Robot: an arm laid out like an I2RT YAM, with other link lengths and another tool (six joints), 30 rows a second.
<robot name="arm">
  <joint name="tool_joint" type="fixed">
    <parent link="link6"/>
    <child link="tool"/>
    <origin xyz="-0.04 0 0.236" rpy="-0.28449 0 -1.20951"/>
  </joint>
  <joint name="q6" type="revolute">
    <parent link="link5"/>
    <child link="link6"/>
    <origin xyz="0.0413 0 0.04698" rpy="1.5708 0 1.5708"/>
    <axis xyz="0 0 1"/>
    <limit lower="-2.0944" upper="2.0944"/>
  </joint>
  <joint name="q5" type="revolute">
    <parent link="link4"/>
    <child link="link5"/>
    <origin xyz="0.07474 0.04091 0.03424" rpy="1.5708 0 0"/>
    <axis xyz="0 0 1"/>
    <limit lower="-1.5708" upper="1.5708"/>
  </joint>
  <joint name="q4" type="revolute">
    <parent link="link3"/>
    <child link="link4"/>
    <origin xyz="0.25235 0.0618 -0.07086"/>
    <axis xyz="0 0 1"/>
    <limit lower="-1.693" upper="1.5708"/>
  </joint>
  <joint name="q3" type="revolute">
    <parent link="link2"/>
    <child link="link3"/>
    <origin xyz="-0.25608 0 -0.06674" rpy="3.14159 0 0"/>
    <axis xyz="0 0 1"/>
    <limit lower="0" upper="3.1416"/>
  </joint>
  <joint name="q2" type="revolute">
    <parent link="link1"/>
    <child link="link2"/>
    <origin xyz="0.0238 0.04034 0.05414" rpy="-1.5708 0 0"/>
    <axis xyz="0 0 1"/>
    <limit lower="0" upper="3.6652"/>
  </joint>
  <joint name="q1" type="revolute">
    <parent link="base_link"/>
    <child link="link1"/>
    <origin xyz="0 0 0.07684"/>
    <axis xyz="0 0 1"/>
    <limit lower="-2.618" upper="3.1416"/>
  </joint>
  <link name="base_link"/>
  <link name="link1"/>
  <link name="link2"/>
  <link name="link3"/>
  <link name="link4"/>
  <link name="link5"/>
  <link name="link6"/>
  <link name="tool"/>
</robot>
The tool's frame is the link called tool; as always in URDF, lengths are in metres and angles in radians.
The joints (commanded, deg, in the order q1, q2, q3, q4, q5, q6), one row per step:
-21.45 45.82 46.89 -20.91 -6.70 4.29
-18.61 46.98 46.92 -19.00 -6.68 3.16
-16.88 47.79 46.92 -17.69 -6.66 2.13
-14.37 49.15 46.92 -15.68 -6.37 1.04
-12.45 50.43 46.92 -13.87 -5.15 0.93
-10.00 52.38 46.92 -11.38 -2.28 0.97
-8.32 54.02 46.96 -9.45 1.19 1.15
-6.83 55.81 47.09 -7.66 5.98 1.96
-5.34 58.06 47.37 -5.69 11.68 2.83
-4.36 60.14 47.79 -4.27 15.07 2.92
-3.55 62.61 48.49 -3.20 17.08 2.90
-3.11 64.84 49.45 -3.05 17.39 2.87
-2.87 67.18 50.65 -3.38 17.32 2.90
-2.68 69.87 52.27 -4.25 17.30 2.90
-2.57 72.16 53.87 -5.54 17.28 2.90
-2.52 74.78 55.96 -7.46 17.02 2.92
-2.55 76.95 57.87 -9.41 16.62 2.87
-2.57 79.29 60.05 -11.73 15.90 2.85
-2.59 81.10 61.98 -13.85 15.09 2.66
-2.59 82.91 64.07 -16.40 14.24 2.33
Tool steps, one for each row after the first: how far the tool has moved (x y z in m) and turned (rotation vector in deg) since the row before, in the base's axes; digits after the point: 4 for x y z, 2 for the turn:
0.0093 0.0189 0.0023 -1.31 -0.49 3.19
0.0057 0.0117 0.0010 -1.12 -0.29 2.04
0.0083 0.0161 0.0009 -1.29 -0.44 2.57
0.0072 0.0076 0.0005 -0.59 -0.42 0.79
0.0100 0.0037 -0.0010 -0.90 -0.37 -0.30
0.0078 -0.0045 -0.0015 -0.86 -0.19 -1.70
0.0071 -0.0121 -0.0021 -0.60 -0.10 -3.33
0.0071 -0.0162 -0.0028 -0.79 -0.05 -4.22
0.0060 -0.0087 -0.0037 -0.86 0.29 -2.30
0.0074 -0.0032 -0.0065 -0.55 0.75 -1.11
0.0068 0.0020 -0.0078 -0.06 1.13 0.15
0.0066 0.0021 -0.0094 0.13 1.46 0.30
0.0067 0.0015 -0.0115 0.10 1.94 0.21
0.0047 0.0009 -0.0109 0.10 1.98 0.13
0.0048 0.0015 -0.0127 0.24 2.44 0.28
0.0032 0.0015 -0.0109 0.24 2.22 0.35
0.0030 0.0032 -0.0120 0.45 2.47 0.61
0.0019 0.0037 -0.0088 0.37 2.04 0.76
0.0006 0.0041 -0.0096 0.32 2.34 0.88

